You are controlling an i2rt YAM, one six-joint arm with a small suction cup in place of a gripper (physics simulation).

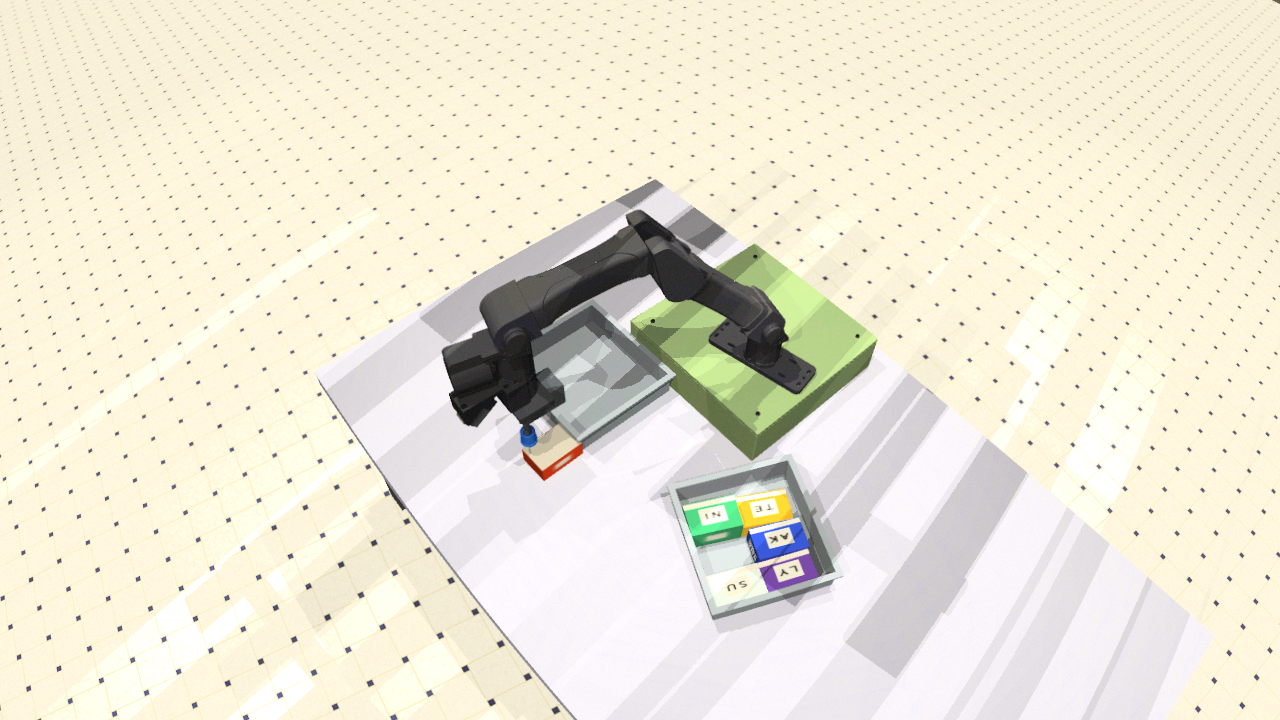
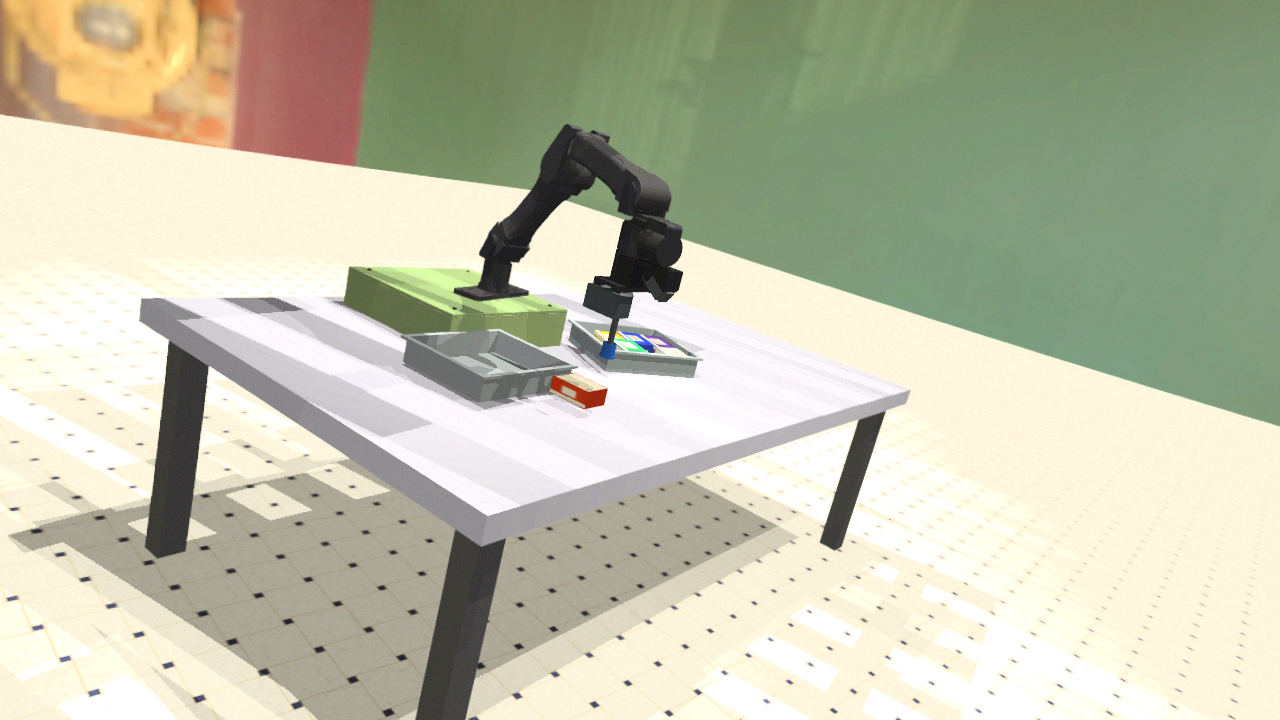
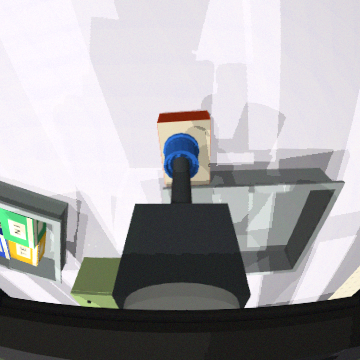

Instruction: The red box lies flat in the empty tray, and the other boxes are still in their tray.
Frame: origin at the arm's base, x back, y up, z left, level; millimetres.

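Where they show: hand, its tool point: (image 1: 529,439) (image 2: 606,356) (image 3: 180,149); arm's base, origin of its link: (image 1: 761,356) (image 2: 492,293).
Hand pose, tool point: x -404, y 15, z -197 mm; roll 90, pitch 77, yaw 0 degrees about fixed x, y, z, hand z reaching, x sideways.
Each offset is from my tool point to the top centre of the thing.
The red box {dx +44, dy -66, dz +4 mm} (image 1: 556,453) (image 2: 579,390) (image 3: 202,143), with a beige top face, lies flat on the table just outside the front corner of the empty grey tray {dx +208, dy -50, dz -58 mm} (image 1: 626,407) (image 2: 439,360) (image 3: 311,221). My suction cup (image 1: 527,437) (image 2: 607,350) (image 3: 181,154) hangs over the box with a clear gap above it and holds nothing. The second grey tray {dx +120, dy -50, dz +379 mm} (image 1: 816,523) (image 2: 653,367) (image 3: 36,207) holds the green {dx +102, dy -50, dz +308 mm} (image 1: 712,519), yellow {dx +171, dy -62, dz +365 mm} (image 1: 762,507), blue {dx +138, dy -60, dz +418 mm} (image 1: 776,539), purple {dx +98, dy -61, dz +464 mm} (image 1: 787,570) and white {dx +25, dy -60, dz +413 mm} (image 1: 736,586) boxes.
The arm stands on a green base block (image 1: 805,313) (image 2: 402,300) (image 3: 96,278) behind the empty tray. The table edge (image 1: 420,527) runs close in front of the red box.
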